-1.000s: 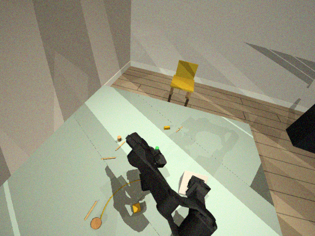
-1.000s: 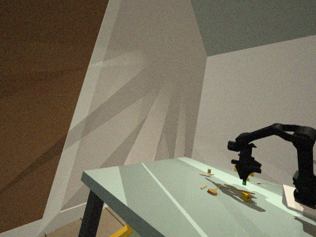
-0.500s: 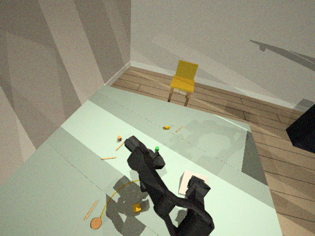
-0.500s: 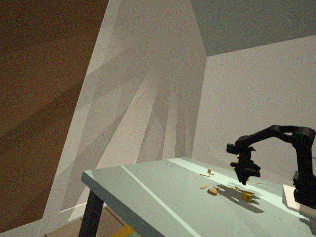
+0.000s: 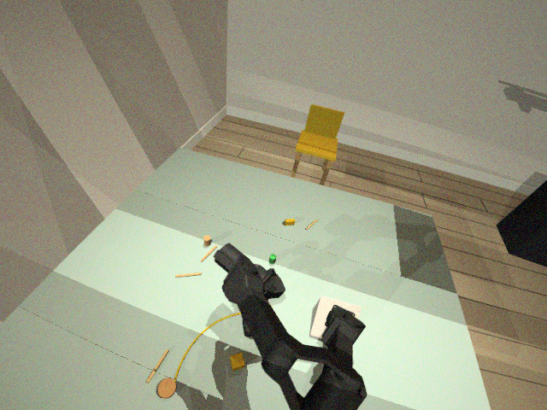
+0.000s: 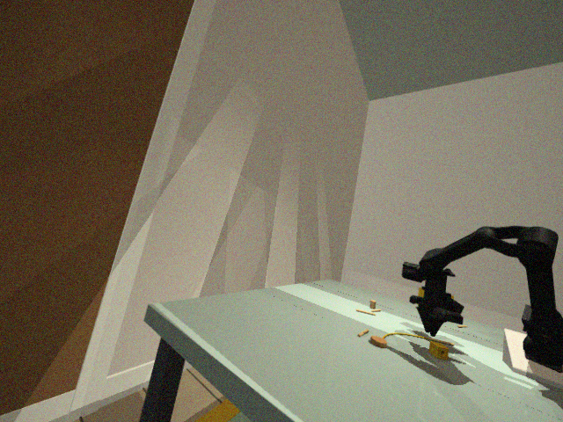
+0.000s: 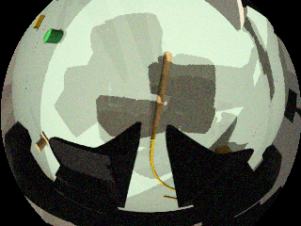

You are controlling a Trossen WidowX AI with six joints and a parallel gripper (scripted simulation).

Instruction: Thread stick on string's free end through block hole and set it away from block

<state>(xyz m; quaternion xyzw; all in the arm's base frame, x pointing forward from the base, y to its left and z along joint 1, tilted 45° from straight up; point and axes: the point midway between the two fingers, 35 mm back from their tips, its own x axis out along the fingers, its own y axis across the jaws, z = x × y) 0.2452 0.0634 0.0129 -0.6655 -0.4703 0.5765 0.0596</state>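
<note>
Right now the thin wooden stick is 20 mm behind my gripper tip, 10 mm to the right of it and 10 mm below it. The rest, counted from my gripper tip: round wooden button: 240 mm to the left, 100 mm ahead, 10 mm below; then green cylinder: 190 mm to the right, 10 mm behind; then small brown cylinder: 220 mm ahead, 160 mm to the right.
</note>
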